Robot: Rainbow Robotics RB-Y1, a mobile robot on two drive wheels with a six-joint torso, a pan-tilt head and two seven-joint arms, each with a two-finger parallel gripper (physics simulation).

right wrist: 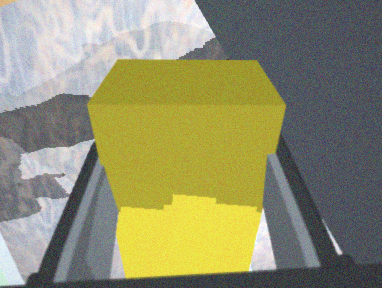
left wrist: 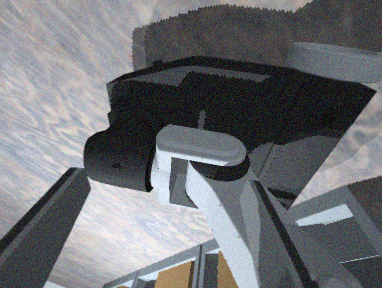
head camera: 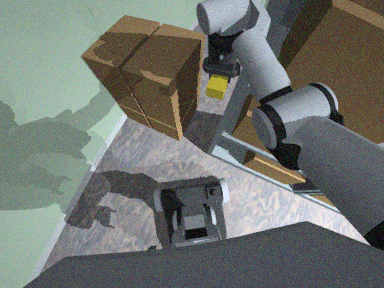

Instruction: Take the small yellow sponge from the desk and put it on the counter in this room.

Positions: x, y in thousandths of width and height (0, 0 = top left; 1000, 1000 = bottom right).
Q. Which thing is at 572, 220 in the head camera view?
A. The right gripper.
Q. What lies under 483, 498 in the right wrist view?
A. A yellow sponge.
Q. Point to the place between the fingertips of the right gripper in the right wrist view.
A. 488, 519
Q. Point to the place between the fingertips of the left gripper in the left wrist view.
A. At 441, 637
